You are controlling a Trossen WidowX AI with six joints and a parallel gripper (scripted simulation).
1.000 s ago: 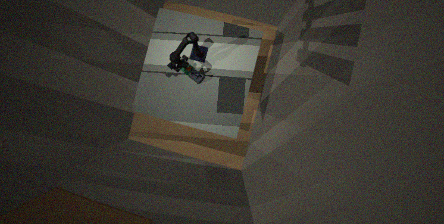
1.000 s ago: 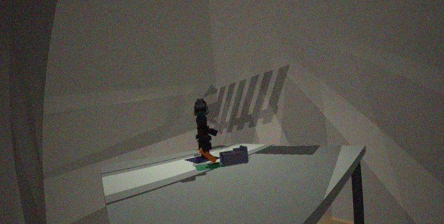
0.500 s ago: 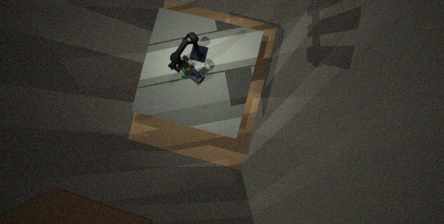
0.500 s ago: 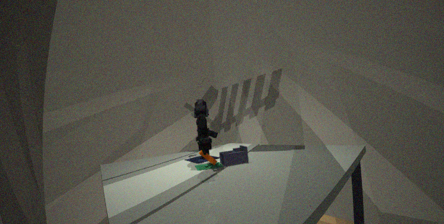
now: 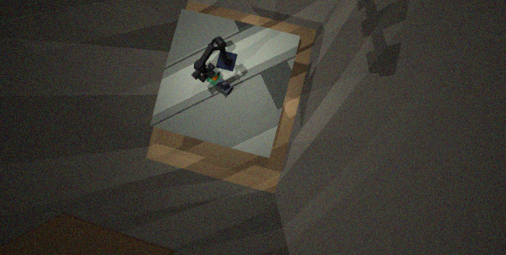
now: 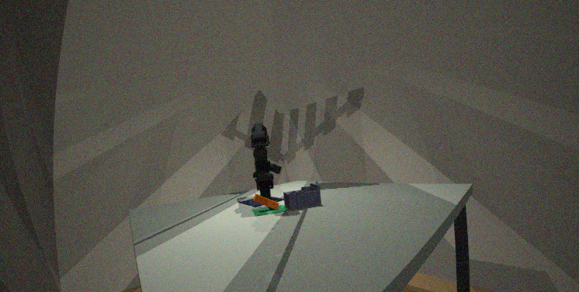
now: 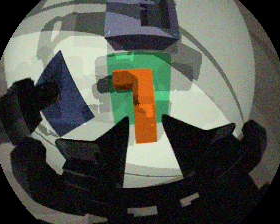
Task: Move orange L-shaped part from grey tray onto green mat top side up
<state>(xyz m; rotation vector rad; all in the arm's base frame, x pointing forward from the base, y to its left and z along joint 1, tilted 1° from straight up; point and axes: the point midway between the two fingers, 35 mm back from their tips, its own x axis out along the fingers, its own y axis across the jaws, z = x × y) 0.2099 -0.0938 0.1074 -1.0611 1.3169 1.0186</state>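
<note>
Right now my gripper tip is 40 mm above the orange L-shaped part, 30 mm to the right of it and 10 mm past it. Also, from my gripper tip: green mat (90 mm below, 20 mm to the left).
</note>
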